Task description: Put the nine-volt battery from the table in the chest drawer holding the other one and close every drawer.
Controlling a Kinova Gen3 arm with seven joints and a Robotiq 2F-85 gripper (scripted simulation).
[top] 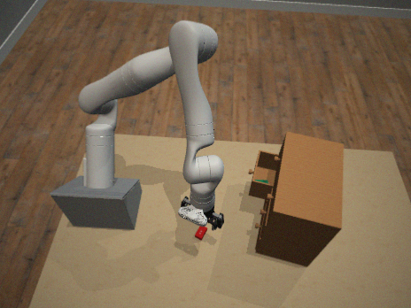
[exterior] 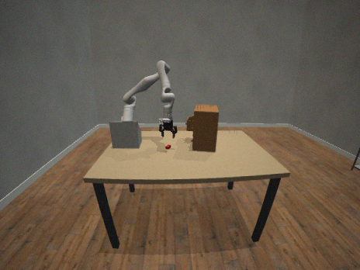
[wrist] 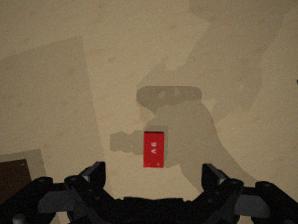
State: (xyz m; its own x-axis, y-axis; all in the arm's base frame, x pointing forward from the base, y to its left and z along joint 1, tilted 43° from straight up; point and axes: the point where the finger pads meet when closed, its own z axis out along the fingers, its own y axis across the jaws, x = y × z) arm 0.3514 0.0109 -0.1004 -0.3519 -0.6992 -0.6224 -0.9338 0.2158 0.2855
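Now: hand 9 cm above the red nine-volt battery and 1 cm to the right of it. Also, from my hand: green nine-volt battery (20 cm ahead, 16 cm to the left, 3 cm above).
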